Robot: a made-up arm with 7 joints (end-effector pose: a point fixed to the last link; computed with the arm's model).
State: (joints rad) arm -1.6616 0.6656 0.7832 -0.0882 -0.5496 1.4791 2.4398
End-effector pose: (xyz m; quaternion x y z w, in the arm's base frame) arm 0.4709 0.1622 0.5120 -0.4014 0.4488 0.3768 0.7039
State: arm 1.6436 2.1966 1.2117 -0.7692 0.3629 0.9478 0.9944
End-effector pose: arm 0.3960 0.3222 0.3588 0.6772 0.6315 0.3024 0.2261
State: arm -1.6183 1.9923 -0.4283 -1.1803 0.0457 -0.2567 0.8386
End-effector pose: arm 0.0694 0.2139 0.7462 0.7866 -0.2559 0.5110 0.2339
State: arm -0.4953 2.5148 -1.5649 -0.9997 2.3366 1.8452 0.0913
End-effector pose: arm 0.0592 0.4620 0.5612 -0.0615 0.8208 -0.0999 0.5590
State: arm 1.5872 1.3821 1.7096 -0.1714 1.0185 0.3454 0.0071
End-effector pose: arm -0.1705 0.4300 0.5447 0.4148 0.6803 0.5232 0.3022
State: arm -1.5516 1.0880 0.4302 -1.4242 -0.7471 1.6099 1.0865
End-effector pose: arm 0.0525 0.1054 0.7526 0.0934 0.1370 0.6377 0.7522
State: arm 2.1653 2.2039 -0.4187 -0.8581 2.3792 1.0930 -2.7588
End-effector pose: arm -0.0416 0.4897 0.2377 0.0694 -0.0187 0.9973 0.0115
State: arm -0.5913 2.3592 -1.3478 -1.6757 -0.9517 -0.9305 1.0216
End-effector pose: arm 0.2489 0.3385 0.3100 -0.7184 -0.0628 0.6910 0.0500
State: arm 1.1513 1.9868 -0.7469 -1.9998 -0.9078 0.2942 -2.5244
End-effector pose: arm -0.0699 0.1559 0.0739 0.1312 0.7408 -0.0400 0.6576
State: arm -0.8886 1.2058 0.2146 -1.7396 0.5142 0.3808 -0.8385
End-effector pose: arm 0.2045 0.0541 0.6555 0.9174 -0.0813 0.3863 0.0500
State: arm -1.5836 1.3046 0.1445 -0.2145 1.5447 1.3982 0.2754
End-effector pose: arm 0.2129 0.4312 0.5649 0.1129 -0.0325 -0.2296 0.9662
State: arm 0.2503 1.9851 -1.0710 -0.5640 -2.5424 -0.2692 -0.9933
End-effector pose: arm 0.0932 0.4978 0.3921 0.5400 0.5451 0.4767 0.4290
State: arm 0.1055 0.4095 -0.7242 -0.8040 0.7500 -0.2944 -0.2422
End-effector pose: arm 0.1573 0.0361 -0.1252 0.7010 0.1885 -0.3405 0.5976
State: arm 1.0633 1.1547 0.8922 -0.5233 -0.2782 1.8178 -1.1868
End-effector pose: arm -0.0647 0.5241 0.3011 0.2335 -0.7832 0.5754 0.0306
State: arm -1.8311 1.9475 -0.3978 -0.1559 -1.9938 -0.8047 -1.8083
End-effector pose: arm -0.0611 0.4926 0.5675 -0.2674 -0.1291 0.4247 0.8552
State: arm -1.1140 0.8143 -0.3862 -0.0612 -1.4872 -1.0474 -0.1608
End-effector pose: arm 0.4396 0.3349 0.2660 -0.8570 0.2833 0.3215 0.2862
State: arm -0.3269 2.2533 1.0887 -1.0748 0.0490 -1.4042 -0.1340
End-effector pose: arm 0.0015 0.0806 0.8855 -0.5195 0.4500 -0.4770 0.5478
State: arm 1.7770 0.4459 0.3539 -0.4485 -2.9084 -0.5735 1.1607
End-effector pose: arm -0.4892 0.1556 0.3442 -0.1296 0.2480 -0.9591 0.0430
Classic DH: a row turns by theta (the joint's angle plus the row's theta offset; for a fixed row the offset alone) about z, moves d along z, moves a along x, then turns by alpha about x. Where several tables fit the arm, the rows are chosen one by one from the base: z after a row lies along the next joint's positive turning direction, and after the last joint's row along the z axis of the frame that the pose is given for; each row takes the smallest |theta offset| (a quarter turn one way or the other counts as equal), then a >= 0, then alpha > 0; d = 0 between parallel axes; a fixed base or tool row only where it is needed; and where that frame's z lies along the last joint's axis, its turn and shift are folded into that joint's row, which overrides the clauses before.
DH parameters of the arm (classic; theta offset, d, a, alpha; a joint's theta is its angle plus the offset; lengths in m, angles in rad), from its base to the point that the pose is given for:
base (fixed): 0 0.3397 0.0101 -1.2217
joint 1: -1.5708 -0.0031 0.0138 -1.5708
joint 2: 1.2217 -0.005 -0.0153 1.5708
joint 3: 1.5708 -0.1704 0.0179 -1.5708
joint 4: 0 0.0181 -0.0208 1.5708
joint 5: 0 -0.3881 0.0244 -1.5708
joint 6: 0 -0.0065 -0.0243 1.5708
joint 7: 0 0.0394 -0.0003 1.5708
tool (fixed): -1.5708 -0.0031 0 0

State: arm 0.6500 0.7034 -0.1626 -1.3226 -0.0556 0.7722 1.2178
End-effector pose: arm 0.1470 0.1814 -0.0060 0.4231 0.7321 -0.0498 0.5316
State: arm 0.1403 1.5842 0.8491 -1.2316 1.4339 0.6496 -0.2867
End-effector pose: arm 0.2181 0.2947 0.6284 0.7571 0.1421 0.1365 0.6228
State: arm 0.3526 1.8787 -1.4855 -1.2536 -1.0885 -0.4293 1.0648
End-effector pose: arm -0.0528 0.3936 0.1303 -0.4366 -0.1882 0.8747 0.0946
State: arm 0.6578 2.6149 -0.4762 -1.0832 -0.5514 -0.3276 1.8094
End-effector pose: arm 0.3374 0.3490 0.4185 -0.8421 -0.4452 0.3044 0.0054
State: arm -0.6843 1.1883 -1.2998 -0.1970 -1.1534 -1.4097 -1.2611
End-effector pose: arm 0.2946 0.4688 0.2124 -0.3650 0.6568 0.4381 0.4934
